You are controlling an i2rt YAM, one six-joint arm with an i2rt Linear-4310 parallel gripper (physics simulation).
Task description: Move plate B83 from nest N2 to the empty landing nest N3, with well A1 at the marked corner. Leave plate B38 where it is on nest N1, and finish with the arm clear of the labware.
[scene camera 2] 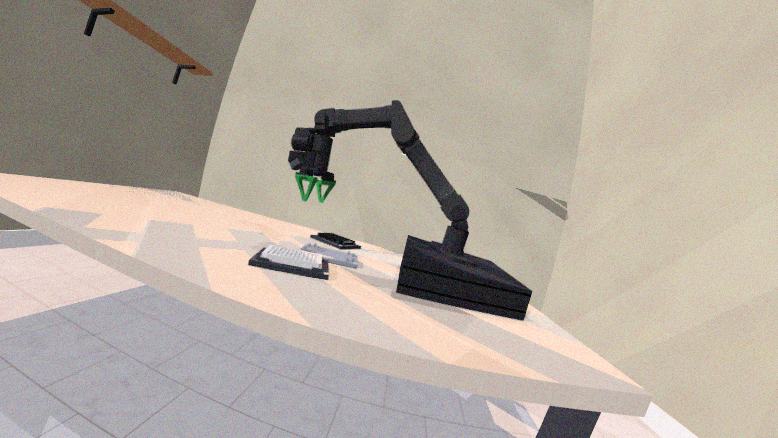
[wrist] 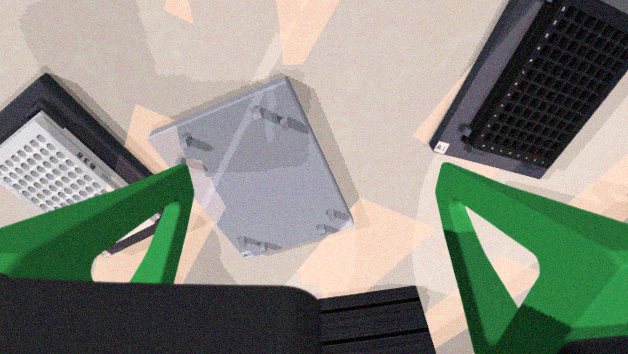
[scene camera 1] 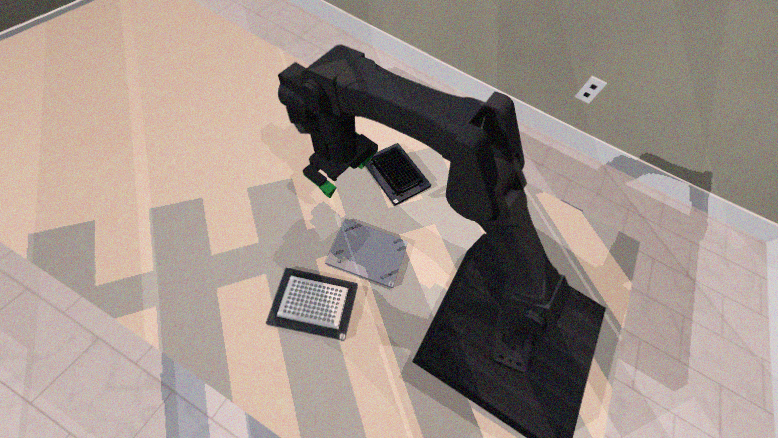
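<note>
Black plate B83 sits on dark nest N2, whose A1 tag is at the near left corner in the wrist view. Grey landing nest N3 is empty, with small posts at its corners and a marked corner. White plate B38 sits on dark nest N1. My gripper is open and empty, high above the table. Its left finger partly hides B38 and N1 in the wrist view.
The arm's black base block stands on the table near the nests. N3 lies between N1 and N2, close beside N1. The table's front edge and a high wall shelf show in scene camera 2.
</note>
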